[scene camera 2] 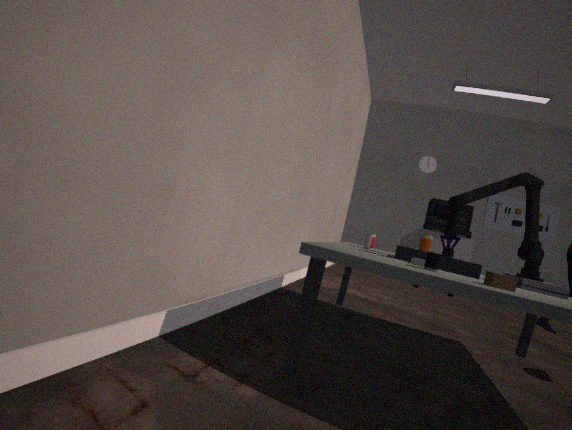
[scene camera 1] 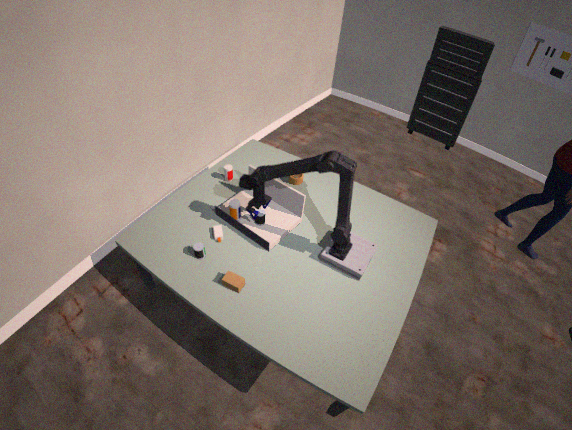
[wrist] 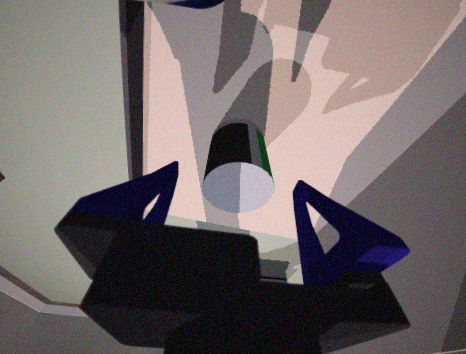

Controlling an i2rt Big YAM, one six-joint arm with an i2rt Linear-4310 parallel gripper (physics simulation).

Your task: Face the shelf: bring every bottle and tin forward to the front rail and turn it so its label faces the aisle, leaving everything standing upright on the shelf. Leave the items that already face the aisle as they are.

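Seen in the pictures: gripper, fingertip midpoint: [scene camera 2: 447, 250] [scene camera 1: 259, 213] [wrist: 238, 177]; arm's base, link origin: [scene camera 2: 528, 279] [scene camera 1: 340, 249].
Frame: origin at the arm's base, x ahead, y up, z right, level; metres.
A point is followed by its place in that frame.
Note:
A black tin with a pale top [scene camera 1: 260, 218] @[x 0.434, y 0.040, z -0.091 m] [scene camera 2: 448, 253] @[x 0.456, y 0.031, z -0.097 m] [wrist: 230, 145] @[x 0.477, y 0.032, z -0.081 m] stands upright on the shelf floor. In the wrist view its green patch shows at its right, away from the dark front rail [scene camera 1: 245, 230] @[x 0.477, y -0.014, z -0.167 m] [wrist: 135, 100] @[x 0.484, y 0.001, z -0.163 m], and a gap separates tin and rail. My gripper [scene camera 1: 258, 210] @[x 0.458, y 0.045, z -0.070 m] [scene camera 2: 449, 247] @[x 0.458, y 0.045, z -0.070 m] [wrist: 238, 177] @[x 0.458, y 0.045, z -0.070 m] is open, its blue fingers on either side of the tin's top in the wrist view. Whether they touch it is unclear. An orange bottle with a pale top [scene camera 1: 234, 211] @[x 0.564, y 0.059, z -0.146 m] [scene camera 2: 425, 244] @[x 0.584, y 0.047, z -0.152 m] stands upright near the rail's far-left end, a blue patch on its inner side.
On the table [scene camera 1: 310, 320] @[x -0.057, y -0.053, z -0.405 m] stand a white and red bottle [scene camera 1: 228, 173] @[x 0.845, y 0.011, z 0.133 m] [scene camera 2: 371, 242] @[x 0.849, y -0.007, z 0.131 m] behind the shelf's left end, and a black tin [scene camera 1: 199, 251] @[x 0.563, y 0.009, z -0.430 m]. A white and orange item [scene camera 1: 217, 233] @[x 0.590, y -0.025, z -0.265 m], an orange-brown block [scene camera 1: 233, 281] @[x 0.326, y -0.004, z -0.458 m] and a brown bowl [scene camera 1: 296, 179] @[x 0.478, y -0.008, z 0.363 m] are around the shelf.

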